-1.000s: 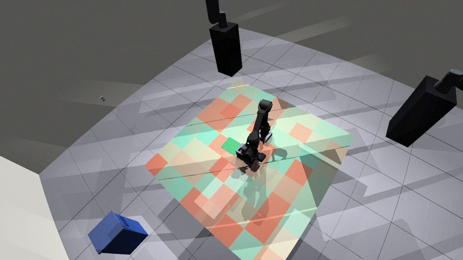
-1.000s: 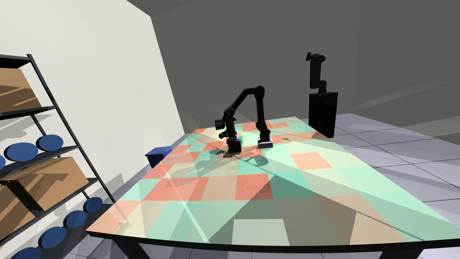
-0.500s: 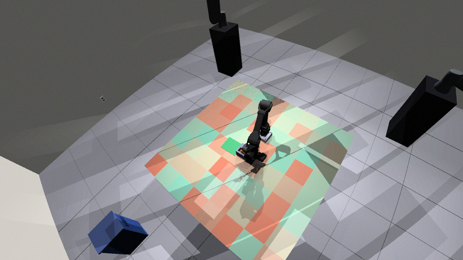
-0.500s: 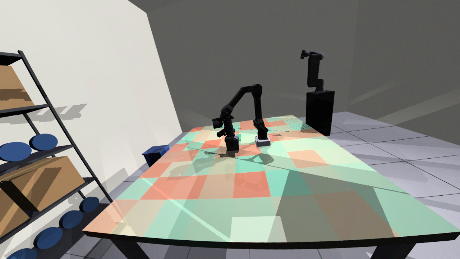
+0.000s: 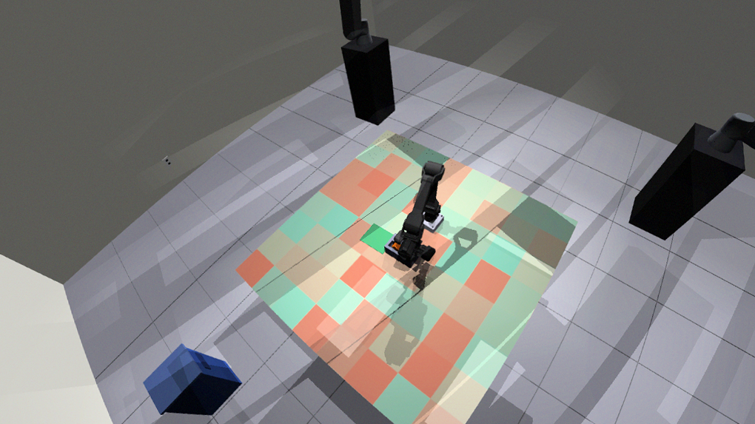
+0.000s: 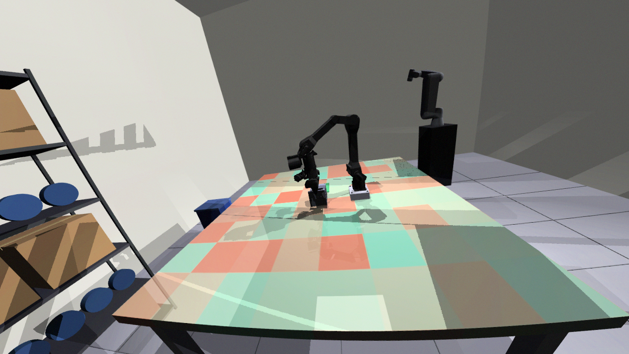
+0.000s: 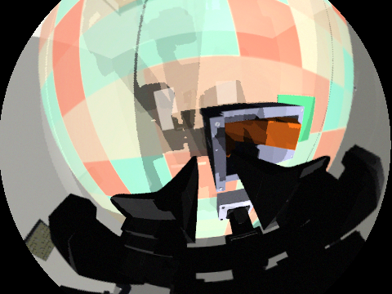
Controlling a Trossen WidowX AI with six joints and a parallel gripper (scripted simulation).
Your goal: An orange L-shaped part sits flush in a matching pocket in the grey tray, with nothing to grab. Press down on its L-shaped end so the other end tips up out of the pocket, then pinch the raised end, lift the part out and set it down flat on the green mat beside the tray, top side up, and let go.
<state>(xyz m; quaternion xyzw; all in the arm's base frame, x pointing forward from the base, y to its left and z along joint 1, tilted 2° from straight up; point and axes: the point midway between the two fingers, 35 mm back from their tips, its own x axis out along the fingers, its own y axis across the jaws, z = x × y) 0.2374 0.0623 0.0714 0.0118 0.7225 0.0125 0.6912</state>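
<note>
The orange L-shaped part lies 5 cm to the right of my gripper tip and 4 cm below it. Round my gripper tip: green mat: 23 cm to the right, 9 cm below; then grey tray: 7 cm to the right, 9 cm below.
</note>
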